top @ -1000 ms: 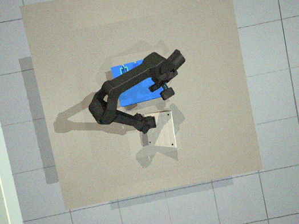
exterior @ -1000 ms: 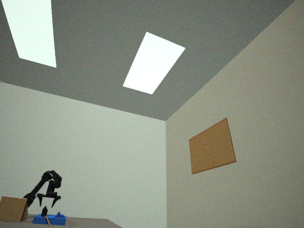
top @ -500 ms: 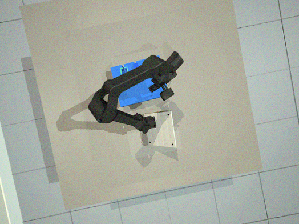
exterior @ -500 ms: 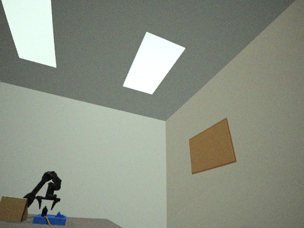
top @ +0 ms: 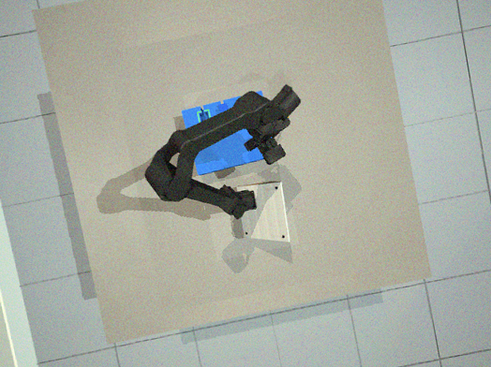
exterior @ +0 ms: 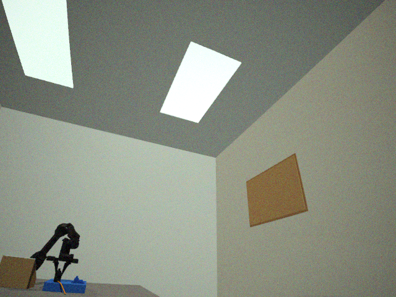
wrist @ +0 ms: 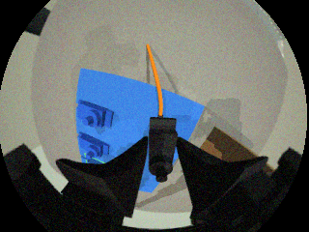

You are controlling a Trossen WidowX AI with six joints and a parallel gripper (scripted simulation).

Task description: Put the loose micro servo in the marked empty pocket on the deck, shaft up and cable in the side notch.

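Right now my gripper tip is 10 mm short of the blue robot deck, 90 mm to the right of it and 70 mm above it.
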